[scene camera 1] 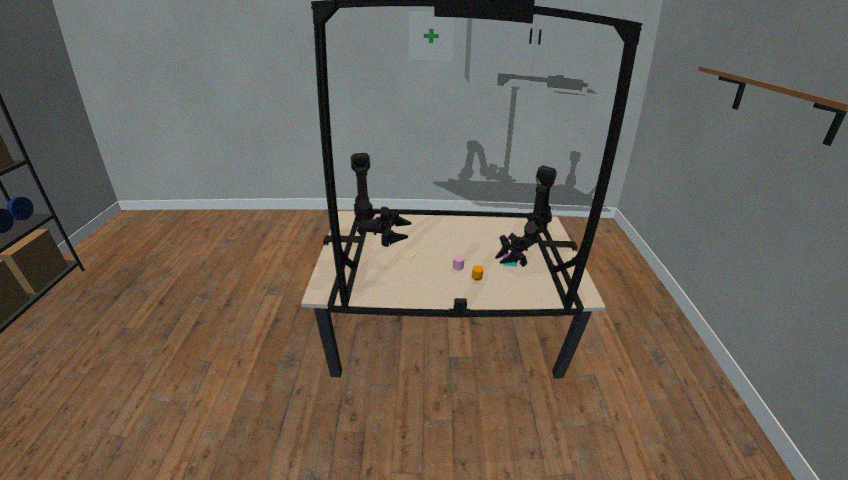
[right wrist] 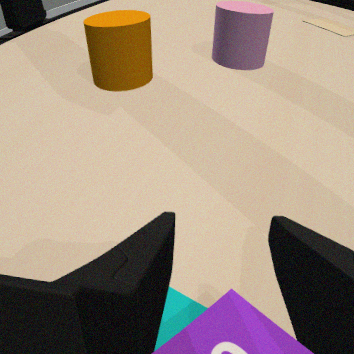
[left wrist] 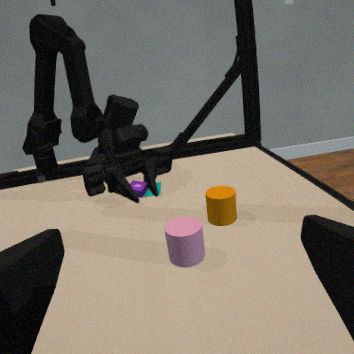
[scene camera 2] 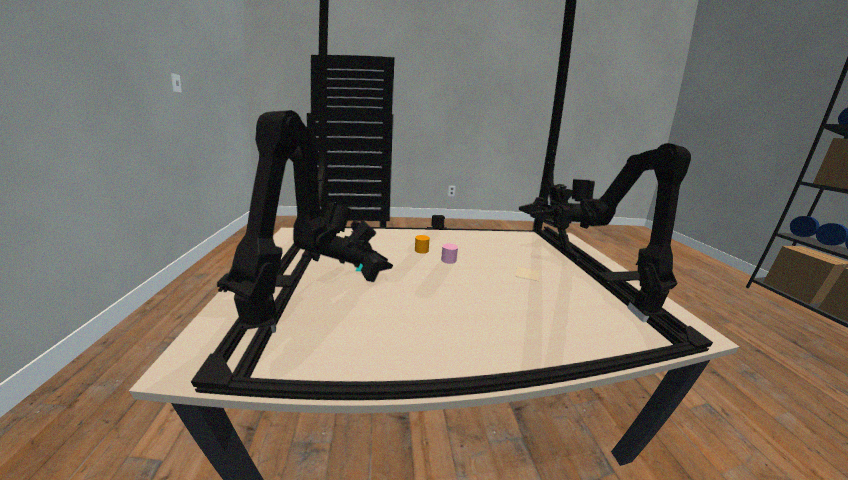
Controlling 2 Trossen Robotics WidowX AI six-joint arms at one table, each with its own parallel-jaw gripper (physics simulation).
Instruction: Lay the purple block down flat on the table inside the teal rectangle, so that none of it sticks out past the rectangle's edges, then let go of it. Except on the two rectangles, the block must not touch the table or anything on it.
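Seen in the pictures: left gripper, fingertip midpoint: (scene camera 1: pixel 409 229) (left wrist: pixel 183 235) (scene camera 2: pixel 524 211); right gripper, fingertip midpoint: (scene camera 1: pixel 497 260) (right wrist: pixel 222 225) (left wrist: pixel 147 197) (scene camera 2: pixel 389 263); left arm's base, link origin: (scene camera 2: pixel 646 307); right arm's base, link origin: (left wrist: pixel 47 170) (scene camera 2: pixel 257 317).
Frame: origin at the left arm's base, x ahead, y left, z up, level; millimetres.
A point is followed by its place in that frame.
Note:
The purple block (scene camera 1: pixel 505 256) @(x 692, y -199, z -1 mm) (left wrist: pixel 138 187) @(x 689, y -205, z -2 mm) (right wrist: pixel 240 320) @(x 687, y -204, z -2 mm) has a white mark on top. My right gripper (scene camera 1: pixel 500 259) @(x 655, y -222, z -10 mm) (scene camera 2: pixel 383 273) @(x 655, y -222, z -10 mm) (left wrist: pixel 147 197) @(x 655, y -222, z -10 mm) (right wrist: pixel 222 225) @(x 655, y -222, z -10 mm) is shut on it, with a block corner pointing forward between the fingers. The teal rectangle (scene camera 1: pixel 510 264) @(x 715, y -234, z -18 mm) (scene camera 2: pixel 358 267) (left wrist: pixel 153 190) (right wrist: pixel 177 310) @(x 688, y -222, z -18 mm) lies under and beside the block, partly hidden by it and the fingers. A shadow falls on the teal near the block. The gap below the block cannot be told. My left gripper (scene camera 1: pixel 408 230) @(x 274, y -278, z 149 mm) (scene camera 2: pixel 521 208) @(x 274, y -278, z 149 mm) (left wrist: pixel 183 235) @(x 274, y -278, z 149 mm) is open and empty, far from the block.
An orange cylinder (scene camera 1: pixel 477 273) @(x 562, y -363, z 18 mm) (scene camera 2: pixel 421 244) @(x 566, y -318, z 12 mm) (left wrist: pixel 221 206) @(x 541, y -338, z 13 mm) (right wrist: pixel 120 55) @(x 580, y -326, z 6 mm) and a pink cylinder (scene camera 1: pixel 458 262) @(x 482, y -302, z 22 mm) (scene camera 2: pixel 449 253) @(x 486, y -256, z 14 mm) (left wrist: pixel 185 245) @(x 459, y -279, z 13 mm) (right wrist: pixel 241 37) @(x 504, y -272, z 7 mm) stand on the table (scene camera 1: pixel 428 291) @(x 372, y -455, z -19 mm) (scene camera 2: pixel 452 333) @(x 509, y 52, z -19 mm). A pale rectangle (scene camera 1: pixel 408 254) @(x 259, y -216, z -18 mm) (scene camera 2: pixel 527 274) @(x 258, y -202, z -18 mm) (right wrist: pixel 332 26) @(x 263, y -210, z -18 mm) lies between them and the left arm.

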